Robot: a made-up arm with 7 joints. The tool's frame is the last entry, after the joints.
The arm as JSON. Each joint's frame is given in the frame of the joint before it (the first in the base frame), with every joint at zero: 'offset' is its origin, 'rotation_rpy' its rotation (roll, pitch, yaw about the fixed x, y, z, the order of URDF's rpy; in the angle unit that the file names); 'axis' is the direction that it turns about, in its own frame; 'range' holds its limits. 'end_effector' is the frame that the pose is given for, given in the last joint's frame.
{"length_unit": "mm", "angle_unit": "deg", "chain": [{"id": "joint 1", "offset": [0.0, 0.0, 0.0], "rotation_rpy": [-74.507, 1.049, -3.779], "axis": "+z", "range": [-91.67, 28.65]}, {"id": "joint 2", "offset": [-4.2, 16.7, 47.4], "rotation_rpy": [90.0, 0.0, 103.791], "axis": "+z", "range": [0.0, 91.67]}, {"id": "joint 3", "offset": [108.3, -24.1, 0.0], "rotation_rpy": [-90.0, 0.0, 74.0], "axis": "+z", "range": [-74.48, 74.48]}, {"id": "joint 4", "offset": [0.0, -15.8, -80.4], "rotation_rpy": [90.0, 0.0, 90.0], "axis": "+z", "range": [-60.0, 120.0]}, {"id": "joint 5", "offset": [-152.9, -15.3, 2.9], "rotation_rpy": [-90.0, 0.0, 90.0], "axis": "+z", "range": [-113.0, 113.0]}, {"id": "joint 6", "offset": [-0.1, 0.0, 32.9], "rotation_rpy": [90.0, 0.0, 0.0], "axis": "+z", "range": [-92.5, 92.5]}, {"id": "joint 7", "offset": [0.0, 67.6, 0.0], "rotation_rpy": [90.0, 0.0, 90.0], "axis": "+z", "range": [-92.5, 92.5]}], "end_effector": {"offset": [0.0, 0.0, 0.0], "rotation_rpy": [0.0, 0.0, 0.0]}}
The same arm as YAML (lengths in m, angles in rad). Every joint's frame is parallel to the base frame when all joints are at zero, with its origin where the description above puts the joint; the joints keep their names.
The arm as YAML. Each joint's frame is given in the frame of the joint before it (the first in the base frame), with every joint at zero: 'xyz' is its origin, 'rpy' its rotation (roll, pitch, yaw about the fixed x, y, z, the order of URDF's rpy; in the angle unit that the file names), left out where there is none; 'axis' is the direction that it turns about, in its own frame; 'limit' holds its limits. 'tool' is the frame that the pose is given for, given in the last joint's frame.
units:
  length: m
  angle: rad
joints:
  - name: joint 1
    type: revolute
    origin:
      xyz: [0.0, 0.0, 0.0]
    axis: [0.068403, 0.961235, 0.26711]
    limit:
      lower: -1.5999
      upper: 0.5
  - name: joint 2
    type: revolute
    origin:
      xyz: [-0.0009, 0.0503, -0.0034]
    axis: [0.968889, -0.0002, -0.247497]
    limit:
      lower: 0.0
      upper: 1.5999
  - name: joint 3
    type: revolute
    origin:
      xyz: [-0.0274, 0.0067, -0.1073]
    axis: [0.247497, -0.0001, 0.968889]
    limit:
      lower: -1.2999
      upper: 1.2999
  - name: joint 4
    type: revolute
    origin:
      xyz: [-0.0046, 0.0, -0.0818]
    axis: [0.0002, 1.0, 0.0]
    limit:
      lower: -1.0472
      upper: 2.0944
  - name: joint 5
    type: revolute
    origin:
      xyz: [0.1444, 0.0029, -0.0527]
    axis: [0.968889, -0.0002, -0.247497]
    limit:
      lower: -1.9722
      upper: 1.9722
  - name: joint 6
    type: revolute
    origin:
      xyz: [0.0319, 0.0, -0.0082]
    axis: [0.0002, 1.0, 0.0]
    limit:
      lower: -1.6144
      upper: 1.6144
  - name: joint 7
    type: revolute
    origin:
      xyz: [0.0655, 0.0, -0.0167]
    axis: [0.247497, -0.0001, 0.968889]
    limit:
      lower: -1.6144
      upper: 1.6144
tool:
  origin:
    xyz: [0.0, 0.0, 0.0]
    rpy: [0.0, 0.2501, -0.0002]

